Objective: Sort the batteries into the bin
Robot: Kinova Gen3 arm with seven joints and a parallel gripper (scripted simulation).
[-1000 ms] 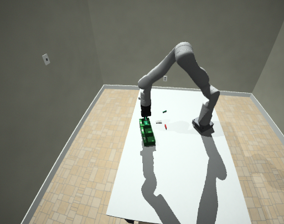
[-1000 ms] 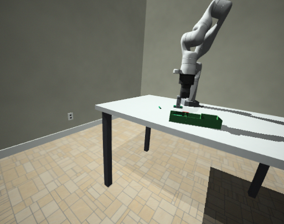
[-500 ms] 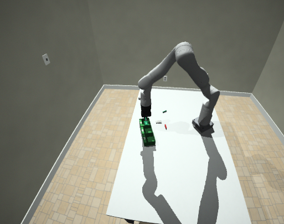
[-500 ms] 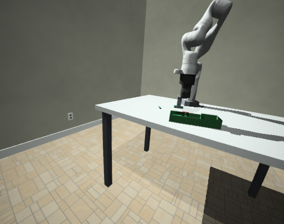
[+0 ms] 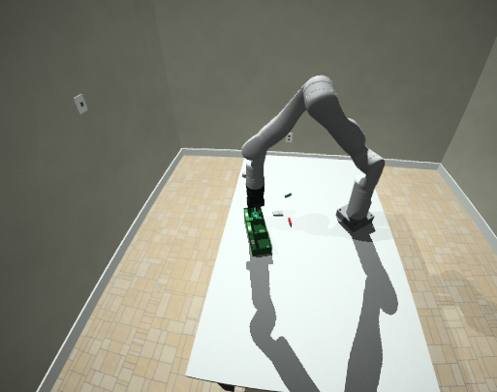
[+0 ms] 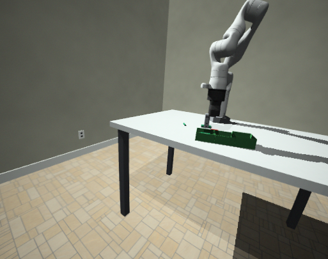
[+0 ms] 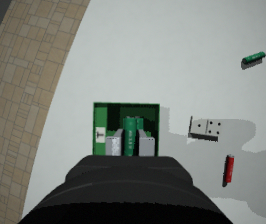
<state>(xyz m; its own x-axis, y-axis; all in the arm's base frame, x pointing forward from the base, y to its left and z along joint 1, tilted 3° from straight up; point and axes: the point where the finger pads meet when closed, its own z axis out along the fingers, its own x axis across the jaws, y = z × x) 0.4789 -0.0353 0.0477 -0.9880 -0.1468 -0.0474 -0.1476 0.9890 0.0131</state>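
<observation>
The green block-shaped battery lies 60 mm below my hand and 10 mm to the right of it. From my hand the other things lie so: green bin tray (80 mm to the left, 50 mm below, 10 mm behind); white domino (110 mm behind, 70 mm below, 30 mm to the right); red battery (160 mm behind, 70 mm below, 30 mm to the left).
</observation>
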